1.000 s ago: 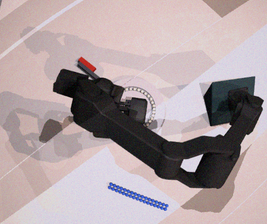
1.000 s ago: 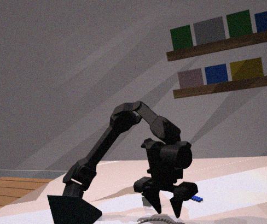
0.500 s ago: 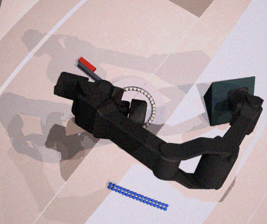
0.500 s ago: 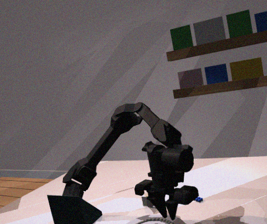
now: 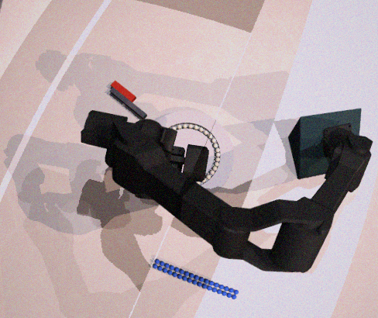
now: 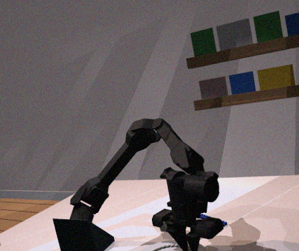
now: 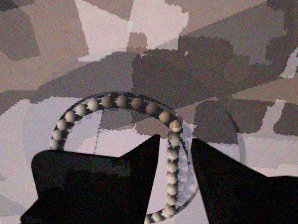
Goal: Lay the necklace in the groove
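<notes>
Now: the round bead board 50 mm behind my gripper tip, 20 mm to the right of it and 10 mm below it. From my gripper tip the other things lie so: small beige cube 130 mm behind, 170 mm to the left; grey block 60 mm ahead, 180 mm to the right, 10 mm below.
</notes>
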